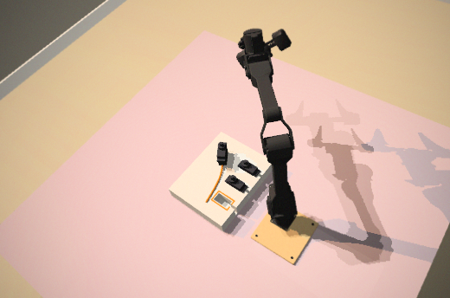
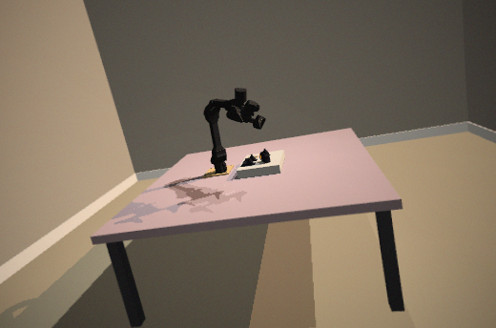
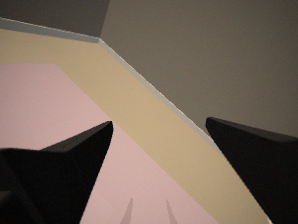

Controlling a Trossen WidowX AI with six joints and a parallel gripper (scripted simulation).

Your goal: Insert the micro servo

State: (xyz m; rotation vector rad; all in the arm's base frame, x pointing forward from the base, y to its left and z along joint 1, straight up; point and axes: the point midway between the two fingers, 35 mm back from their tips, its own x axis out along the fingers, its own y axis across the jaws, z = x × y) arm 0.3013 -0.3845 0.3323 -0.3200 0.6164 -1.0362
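My gripper tip is 20 mm past the cream deck, 410 mm to the right of it and 310 mm above it.
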